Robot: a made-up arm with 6 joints.
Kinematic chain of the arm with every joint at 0, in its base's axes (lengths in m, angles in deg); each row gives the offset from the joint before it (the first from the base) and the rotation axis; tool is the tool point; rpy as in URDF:
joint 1: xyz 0 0.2 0.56 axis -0.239 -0.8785 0.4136
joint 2: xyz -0.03 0 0.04 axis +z
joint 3: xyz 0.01 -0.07 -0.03 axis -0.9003 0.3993 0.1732
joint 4: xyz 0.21 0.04 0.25 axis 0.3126 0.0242 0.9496
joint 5: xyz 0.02 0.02 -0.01 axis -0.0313 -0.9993 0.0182
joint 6: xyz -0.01 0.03 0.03 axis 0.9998 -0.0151 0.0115
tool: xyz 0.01 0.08 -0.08 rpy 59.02 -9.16 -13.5
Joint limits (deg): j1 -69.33..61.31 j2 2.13..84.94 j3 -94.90..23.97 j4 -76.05..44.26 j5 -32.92..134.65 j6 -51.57..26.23
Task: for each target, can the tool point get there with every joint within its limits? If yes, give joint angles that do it. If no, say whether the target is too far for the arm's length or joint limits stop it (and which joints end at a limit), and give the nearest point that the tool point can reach.
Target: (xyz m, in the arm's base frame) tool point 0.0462 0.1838 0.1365
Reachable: no: joint limits stop it (at a limit: joint 1, joint 3, joint 4, joint 6) | nearest point 0.1672 0.1105 0.2131 | short by 0.161 m
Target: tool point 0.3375 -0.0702 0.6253
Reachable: yes | joints -36.72 17.98 -46.72 -42.20 85.68 -15.16
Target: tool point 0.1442 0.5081 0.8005
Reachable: yes | joints -1.38 78.26 -13.67 -62.37 70.90 -1.64
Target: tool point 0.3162 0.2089 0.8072
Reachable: yes | joints -7.45 12.41 -9.39 -7.88 94.28 -41.43
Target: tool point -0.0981 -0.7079 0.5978
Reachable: no: too far | nearest point -0.0513 -0.2972 0.5745 | short by 0.414 m
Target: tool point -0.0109 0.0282 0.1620
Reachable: no: joint limits stop it (at a limit: joint 1, joint 3, joint 4, joint 6) | nearest point 0.0782 -0.0199 0.2304 | short by 0.122 m
